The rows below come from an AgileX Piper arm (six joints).
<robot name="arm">
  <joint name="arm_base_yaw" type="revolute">
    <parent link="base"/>
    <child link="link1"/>
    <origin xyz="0 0 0.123"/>
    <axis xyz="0 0 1"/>
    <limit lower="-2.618" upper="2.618"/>
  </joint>
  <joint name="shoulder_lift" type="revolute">
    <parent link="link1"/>
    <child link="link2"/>
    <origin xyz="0 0 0" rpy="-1.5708 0 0"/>
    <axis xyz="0 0 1"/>
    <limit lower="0" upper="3.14"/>
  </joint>
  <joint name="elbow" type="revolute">
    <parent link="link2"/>
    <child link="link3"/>
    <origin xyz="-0.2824 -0.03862 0"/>
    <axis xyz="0 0 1"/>
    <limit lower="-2.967" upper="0"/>
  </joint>
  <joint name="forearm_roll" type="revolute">
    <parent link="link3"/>
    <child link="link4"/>
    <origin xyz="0.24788 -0.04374 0" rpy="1.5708 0 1.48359"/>
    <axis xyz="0 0 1"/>
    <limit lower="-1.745" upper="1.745"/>
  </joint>
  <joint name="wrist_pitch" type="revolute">
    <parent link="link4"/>
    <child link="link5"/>
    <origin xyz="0 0 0" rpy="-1.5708 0 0"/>
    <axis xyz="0 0 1"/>
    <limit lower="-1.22" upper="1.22"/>
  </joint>
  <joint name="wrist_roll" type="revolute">
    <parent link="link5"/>
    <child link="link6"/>
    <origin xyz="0 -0.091 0" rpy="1.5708 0 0"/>
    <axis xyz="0 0 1"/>
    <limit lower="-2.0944" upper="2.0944"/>
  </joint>
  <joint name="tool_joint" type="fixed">
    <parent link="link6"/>
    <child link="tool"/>
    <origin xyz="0 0 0"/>
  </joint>
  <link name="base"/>
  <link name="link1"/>
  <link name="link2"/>
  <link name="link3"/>
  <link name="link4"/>
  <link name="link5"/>
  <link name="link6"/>
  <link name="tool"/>
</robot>
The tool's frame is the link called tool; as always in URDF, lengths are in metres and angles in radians.
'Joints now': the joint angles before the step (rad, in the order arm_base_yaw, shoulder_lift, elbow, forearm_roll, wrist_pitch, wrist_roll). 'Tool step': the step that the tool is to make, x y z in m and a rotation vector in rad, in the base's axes. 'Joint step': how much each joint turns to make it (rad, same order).
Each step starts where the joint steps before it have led.
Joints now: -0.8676 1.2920 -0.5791 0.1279 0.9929 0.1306
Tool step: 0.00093 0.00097 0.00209 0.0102 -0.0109 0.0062
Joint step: 0.0001 -0.0045 -0.0053 0.0164 0.0122 -0.0144
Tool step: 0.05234 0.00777 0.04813 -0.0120 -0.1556 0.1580
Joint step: 0.1769 0.0097 -0.2109 0.1064 0.0870 -0.0193
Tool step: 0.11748 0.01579 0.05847 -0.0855 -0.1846 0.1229
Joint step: 0.2954 0.2337 -0.4504 -0.0103 -0.0248 0.1760
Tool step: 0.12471 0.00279 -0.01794 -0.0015 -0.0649 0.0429
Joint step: 0.1216 0.4129 -0.4710 -0.0074 -0.0210 0.0818
